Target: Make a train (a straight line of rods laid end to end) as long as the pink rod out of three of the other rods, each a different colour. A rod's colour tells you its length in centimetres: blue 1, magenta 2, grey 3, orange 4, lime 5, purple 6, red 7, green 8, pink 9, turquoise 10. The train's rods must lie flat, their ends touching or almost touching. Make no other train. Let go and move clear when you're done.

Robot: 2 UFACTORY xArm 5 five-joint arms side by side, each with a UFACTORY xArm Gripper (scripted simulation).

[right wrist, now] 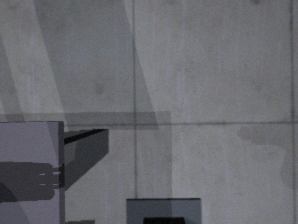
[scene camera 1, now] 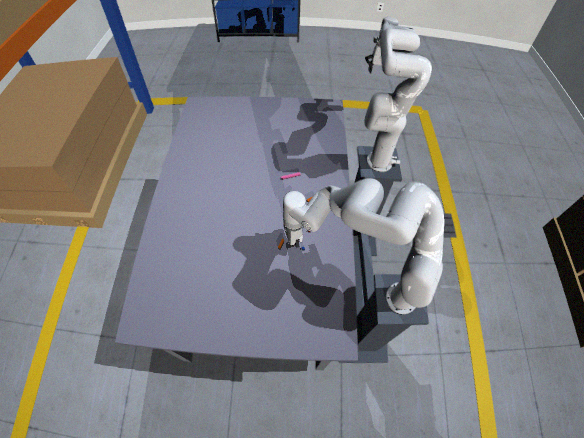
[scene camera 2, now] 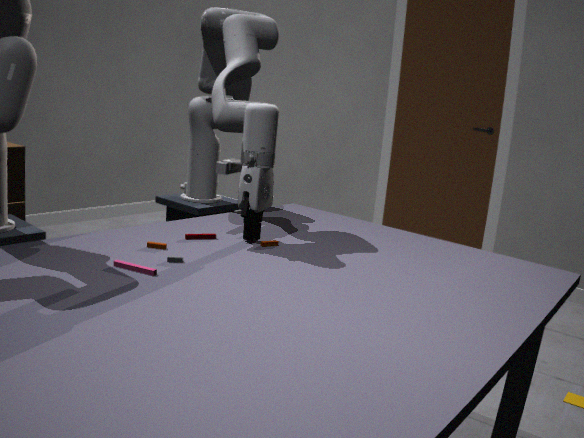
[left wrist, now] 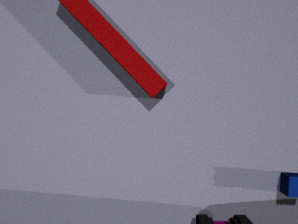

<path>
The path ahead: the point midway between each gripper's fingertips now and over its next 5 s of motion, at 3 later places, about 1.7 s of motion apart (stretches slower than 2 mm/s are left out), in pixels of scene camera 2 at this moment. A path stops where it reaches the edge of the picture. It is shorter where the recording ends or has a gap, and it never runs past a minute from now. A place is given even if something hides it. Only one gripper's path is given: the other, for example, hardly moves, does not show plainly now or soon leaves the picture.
My left gripper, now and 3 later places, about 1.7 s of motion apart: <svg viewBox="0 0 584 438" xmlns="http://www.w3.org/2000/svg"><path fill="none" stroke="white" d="M251 239L242 197L190 211L188 249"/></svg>
</path>
